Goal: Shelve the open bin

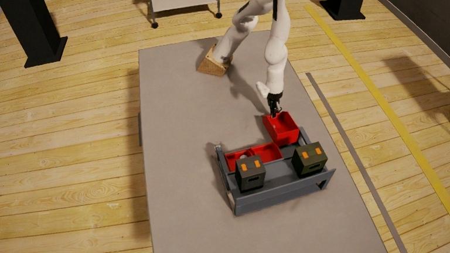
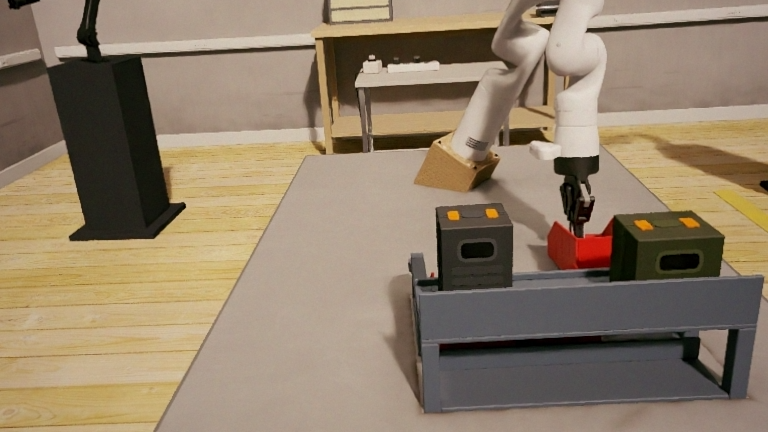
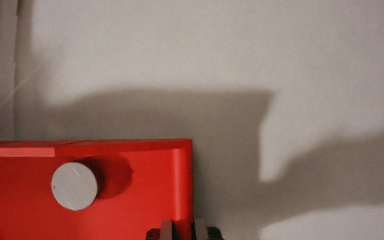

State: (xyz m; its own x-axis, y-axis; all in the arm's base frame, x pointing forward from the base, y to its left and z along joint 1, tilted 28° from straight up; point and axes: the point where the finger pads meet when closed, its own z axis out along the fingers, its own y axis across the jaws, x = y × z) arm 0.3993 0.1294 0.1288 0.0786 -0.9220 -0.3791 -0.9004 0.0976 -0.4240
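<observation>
Now: hand 60 mm short of the grey round part, 20 mm to the left of it and 20 mm above it. Also, from my hand: dark grey box: 340 mm ahead, 200 mm to the right, 120 mm above; green box: 330 mm ahead, 30 mm to the left, 110 mm above; grey shelf: 270 mm ahead, 90 mm to the right, 30 mm above.
</observation>
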